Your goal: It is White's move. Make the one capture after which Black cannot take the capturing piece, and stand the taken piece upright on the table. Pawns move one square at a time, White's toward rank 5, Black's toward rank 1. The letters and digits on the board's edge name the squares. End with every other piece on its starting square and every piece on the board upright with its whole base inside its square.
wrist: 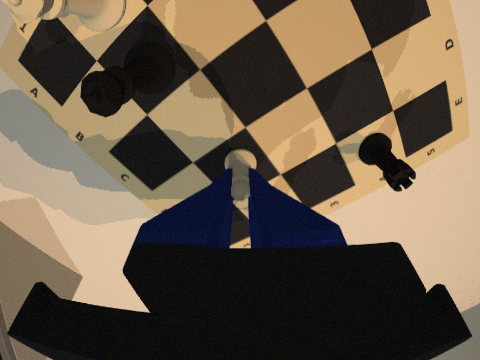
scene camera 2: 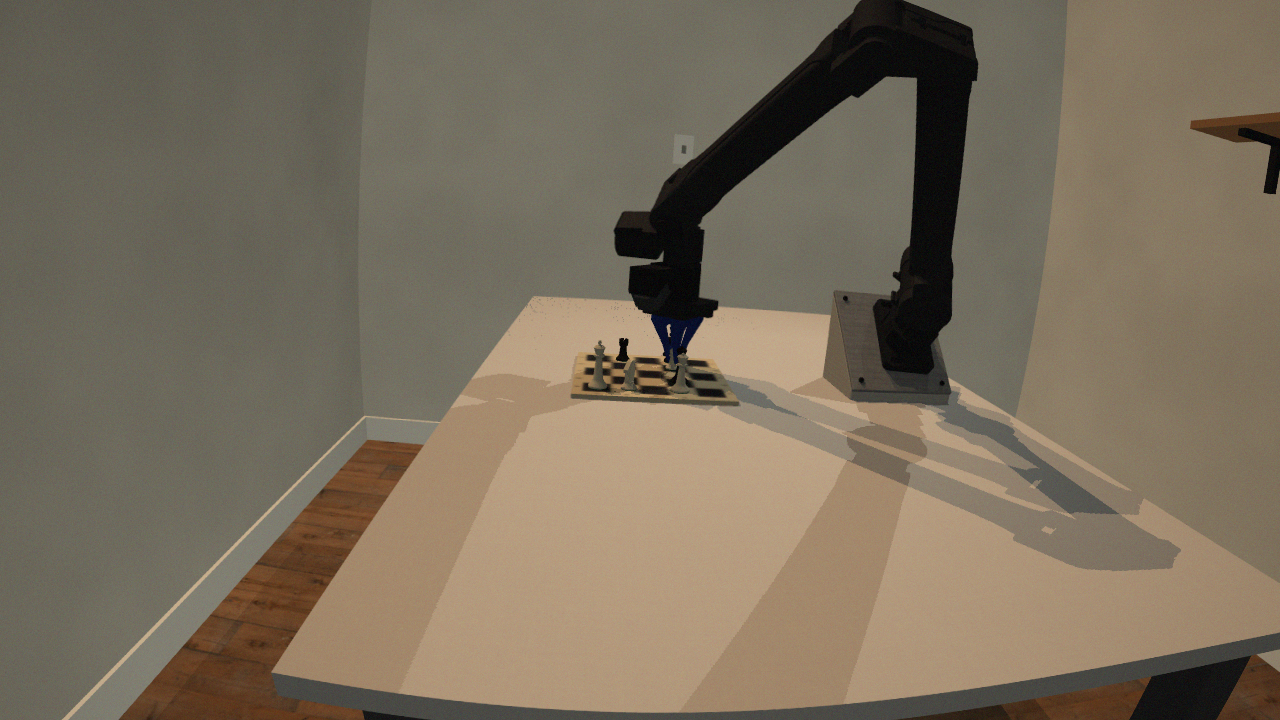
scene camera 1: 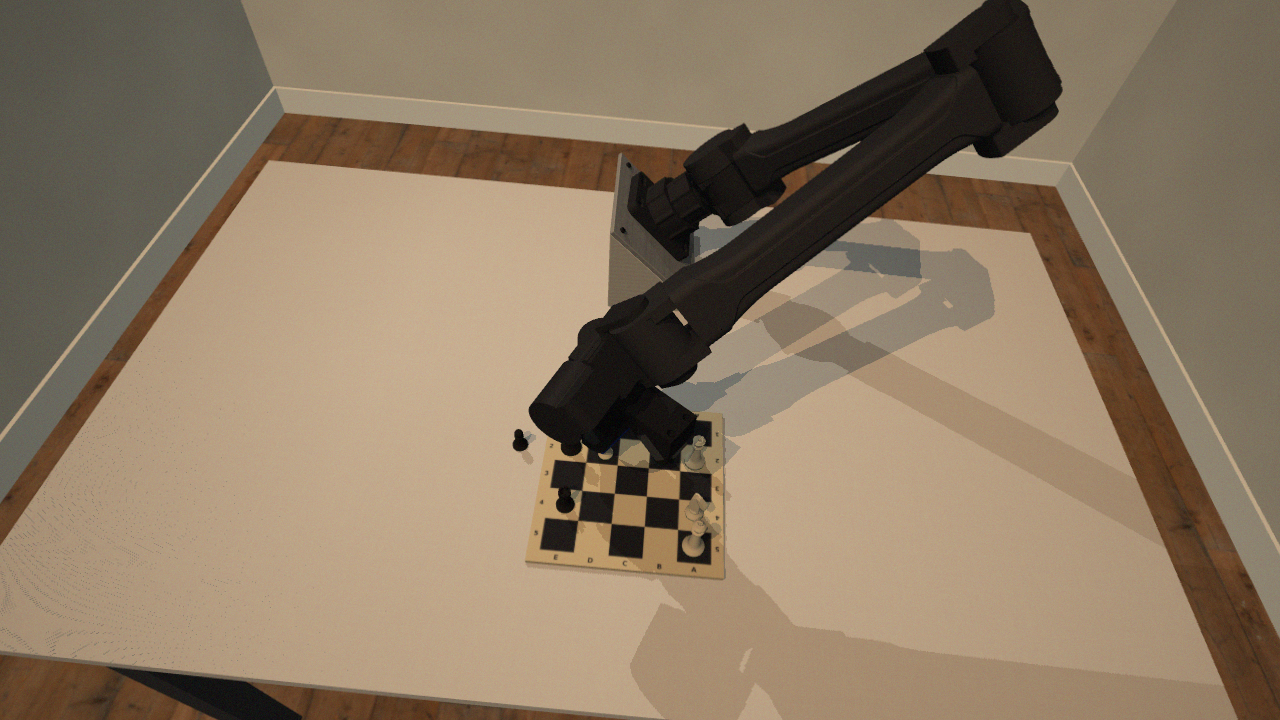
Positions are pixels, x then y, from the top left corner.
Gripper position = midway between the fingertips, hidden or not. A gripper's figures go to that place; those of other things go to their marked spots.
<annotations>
My gripper (wrist: 240,177): 13 cm from the lens. A white pawn (wrist: 240,160): 12 cm from the lens.
</annotations>
